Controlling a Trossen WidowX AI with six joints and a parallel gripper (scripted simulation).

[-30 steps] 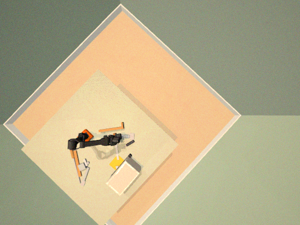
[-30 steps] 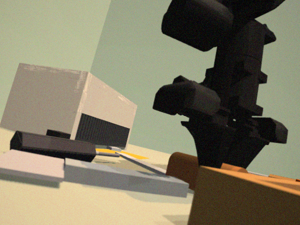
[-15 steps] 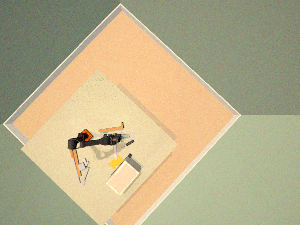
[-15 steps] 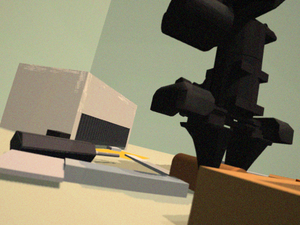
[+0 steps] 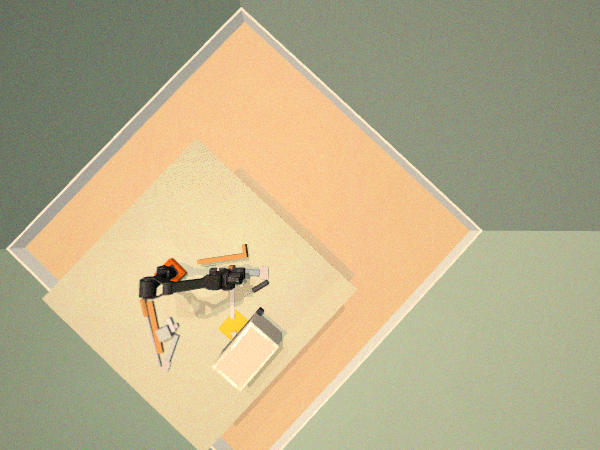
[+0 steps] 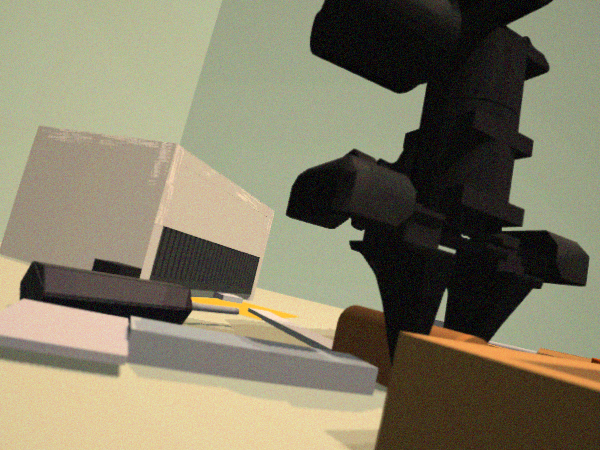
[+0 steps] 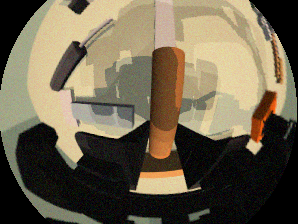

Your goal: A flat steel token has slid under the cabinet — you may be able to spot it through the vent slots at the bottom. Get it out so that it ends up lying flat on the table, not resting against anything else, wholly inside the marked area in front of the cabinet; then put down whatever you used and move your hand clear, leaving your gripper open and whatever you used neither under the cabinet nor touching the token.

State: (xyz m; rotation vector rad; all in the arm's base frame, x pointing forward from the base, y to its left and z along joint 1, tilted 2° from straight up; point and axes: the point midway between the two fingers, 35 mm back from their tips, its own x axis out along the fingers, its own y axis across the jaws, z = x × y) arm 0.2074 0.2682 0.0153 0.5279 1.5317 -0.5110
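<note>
My gripper tip is now 17 cm short of the dark screwdriver and 3 cm to the right of it. Round my gripper tip: token (30 cm ahead, 22 cm to the right); orange stick (2 cm behind, 55 cm to the right).
</note>
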